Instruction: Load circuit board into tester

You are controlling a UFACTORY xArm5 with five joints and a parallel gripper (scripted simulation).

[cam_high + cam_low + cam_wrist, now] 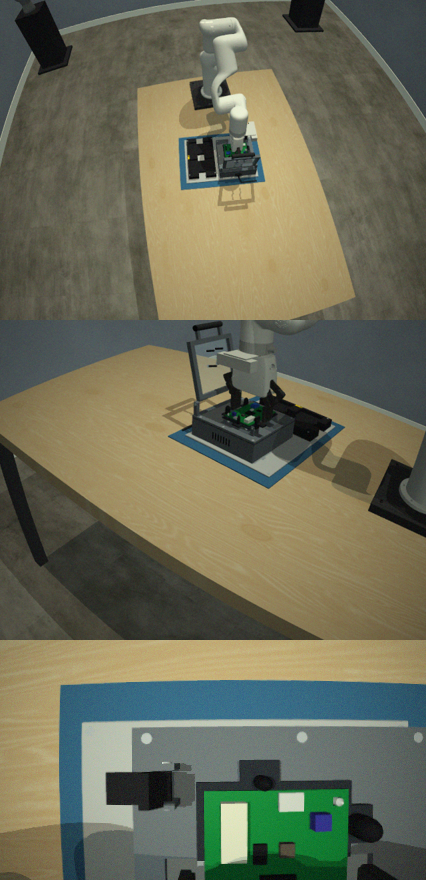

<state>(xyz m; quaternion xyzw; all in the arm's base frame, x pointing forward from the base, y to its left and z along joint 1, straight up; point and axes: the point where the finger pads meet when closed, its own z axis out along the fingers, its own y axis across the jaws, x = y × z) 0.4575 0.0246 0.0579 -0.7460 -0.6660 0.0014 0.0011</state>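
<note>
Right now the green circuit board is right at my hand. From my hand the other things lie so: black nest: 1 cm to the left, 1 cm below; then clear lid: 12 cm ahead, 1 cm to the right, 10 cm above.
</note>
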